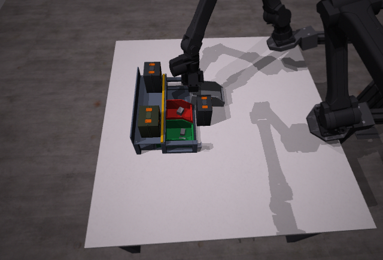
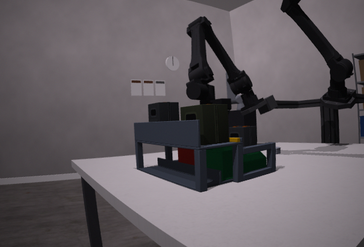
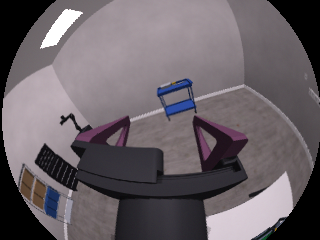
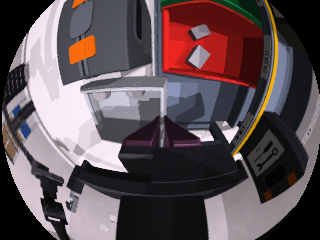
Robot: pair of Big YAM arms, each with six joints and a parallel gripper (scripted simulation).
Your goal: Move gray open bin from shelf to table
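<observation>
Right now my right hand is 8 cm past the gray bin, 4 cm above it and 1 cm to the right of it. Round my right hand: green bin (21 cm to the left, 11 cm ahead, 4 cm below); then red bin (10 cm to the left, 10 cm ahead, 4 cm below); then shelf (13 cm ahead, 9 cm to the left, 2 cm below).
</observation>
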